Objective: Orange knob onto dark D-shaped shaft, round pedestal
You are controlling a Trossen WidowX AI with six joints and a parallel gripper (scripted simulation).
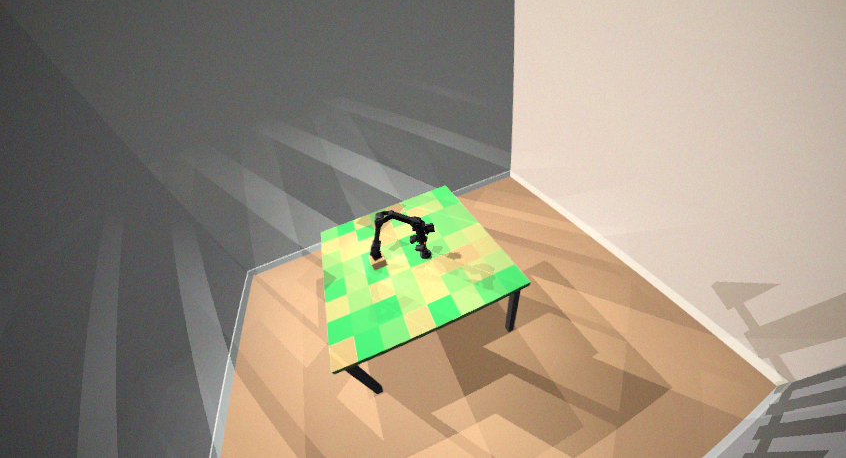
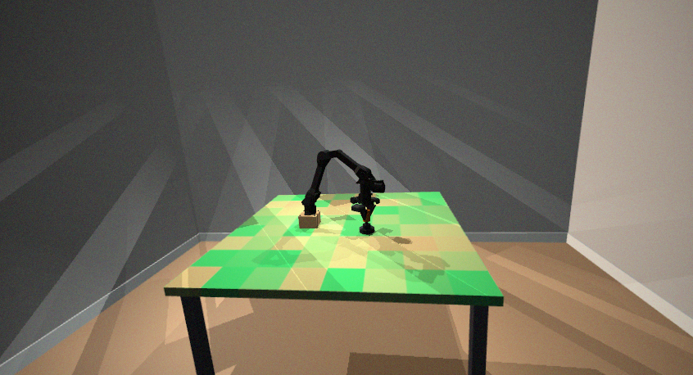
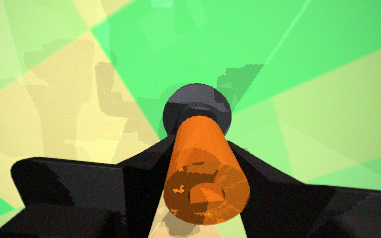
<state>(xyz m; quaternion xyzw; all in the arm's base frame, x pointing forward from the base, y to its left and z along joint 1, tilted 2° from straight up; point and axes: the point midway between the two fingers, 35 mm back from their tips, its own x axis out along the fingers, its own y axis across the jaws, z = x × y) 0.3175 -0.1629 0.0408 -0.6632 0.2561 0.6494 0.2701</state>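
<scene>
Right now the orange knob is 2 cm above my gripper tip. From my gripper tip the other things lie so: round pedestal 4 cm below.
</scene>
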